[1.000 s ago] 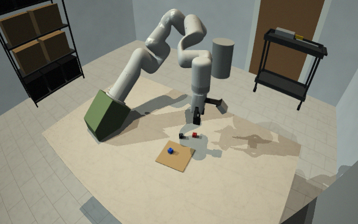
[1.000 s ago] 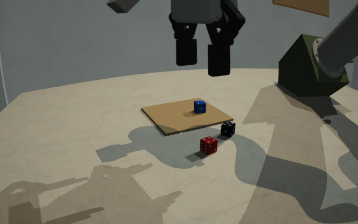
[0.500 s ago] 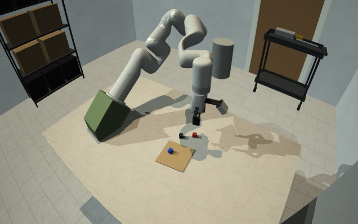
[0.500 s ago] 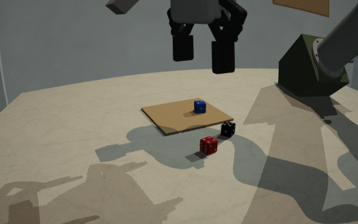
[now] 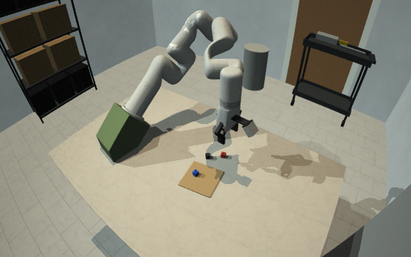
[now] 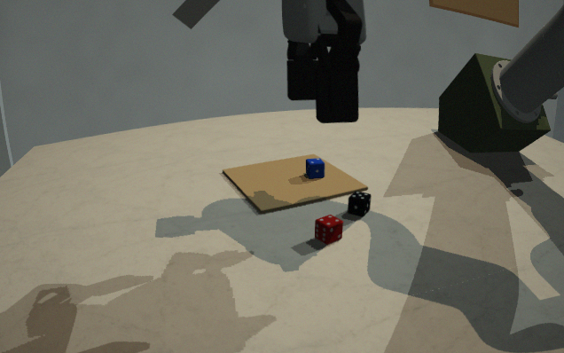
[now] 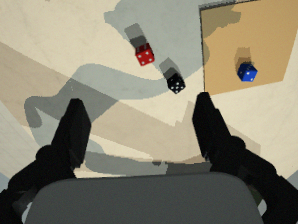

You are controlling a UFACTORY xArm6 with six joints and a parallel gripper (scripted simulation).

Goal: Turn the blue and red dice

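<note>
The red die lies 130 mm below my hand, 10 mm to the right of it and 10 mm behind it. The rest, counted from my hand: blue die: 160 mm to the right, 120 mm below, 30 mm behind; then tan mat: 160 mm to the right, 130 mm below; then black die: 130 mm below, 60 mm to the right, 60 mm behind.
</note>
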